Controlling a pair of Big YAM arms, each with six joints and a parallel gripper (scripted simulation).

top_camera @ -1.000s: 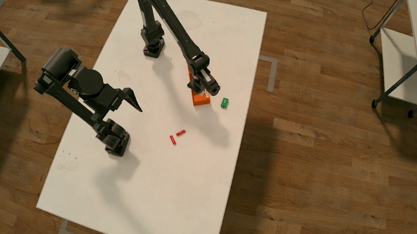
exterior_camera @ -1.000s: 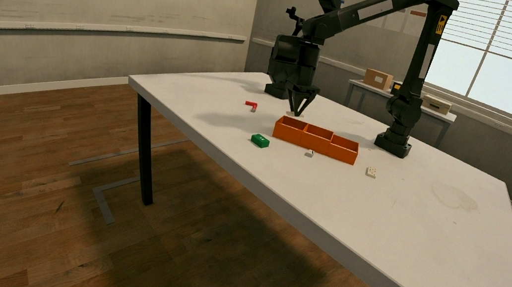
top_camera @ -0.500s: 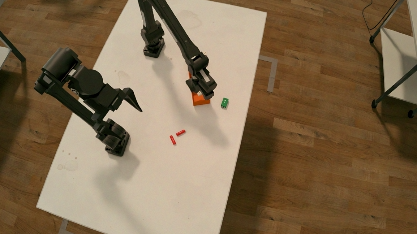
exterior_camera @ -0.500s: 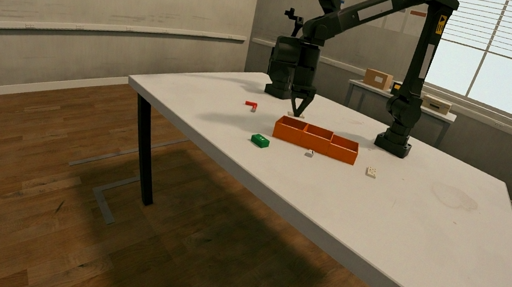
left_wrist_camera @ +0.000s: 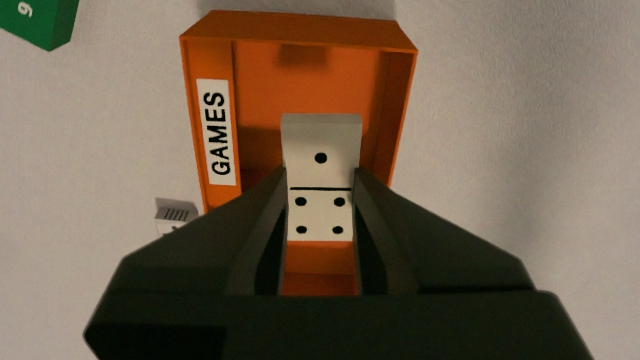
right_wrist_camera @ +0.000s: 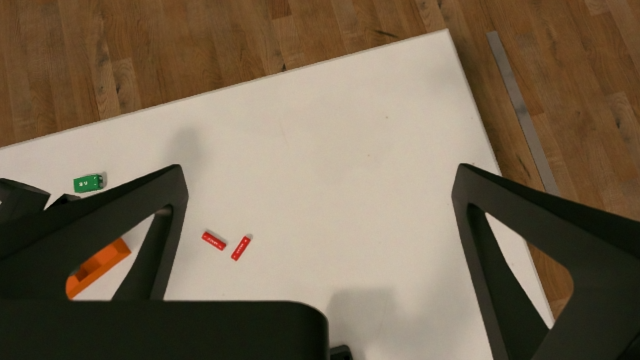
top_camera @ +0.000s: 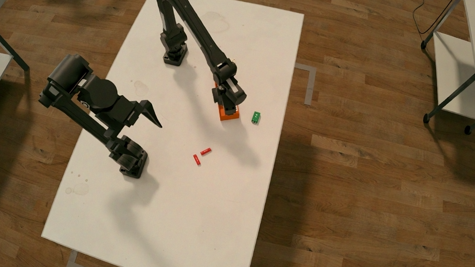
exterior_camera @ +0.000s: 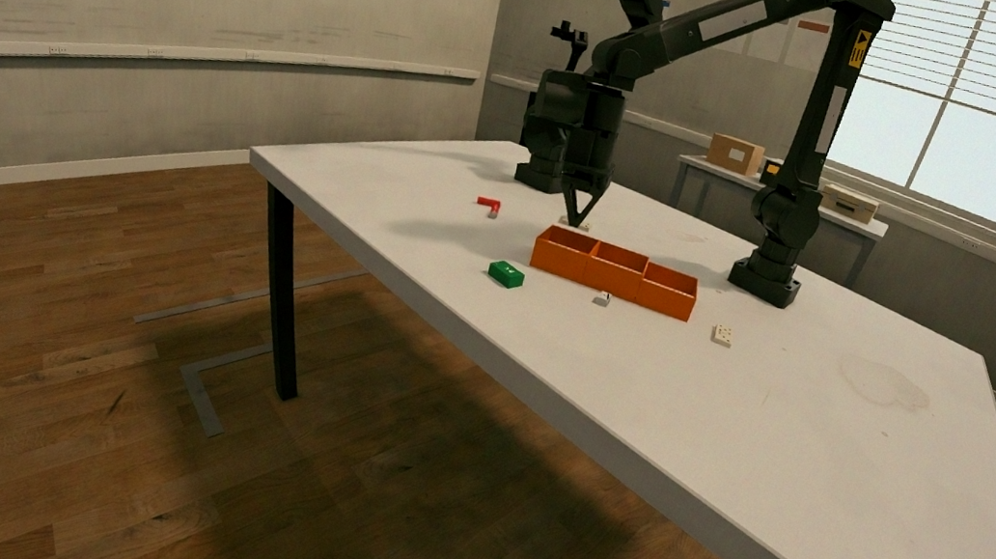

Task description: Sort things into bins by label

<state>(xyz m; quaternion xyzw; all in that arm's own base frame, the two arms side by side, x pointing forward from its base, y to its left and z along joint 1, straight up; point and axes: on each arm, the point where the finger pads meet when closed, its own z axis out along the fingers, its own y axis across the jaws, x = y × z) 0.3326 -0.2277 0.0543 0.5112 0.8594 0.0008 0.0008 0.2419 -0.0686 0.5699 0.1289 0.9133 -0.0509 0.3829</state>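
My left hand is 2 cm past the orange three-compartment bin, 8 cm to the right of it and 5 cm above it. Also, from my left hand: white sharpener-like block (4 cm ahead, 11 cm to the left, 7 cm below).
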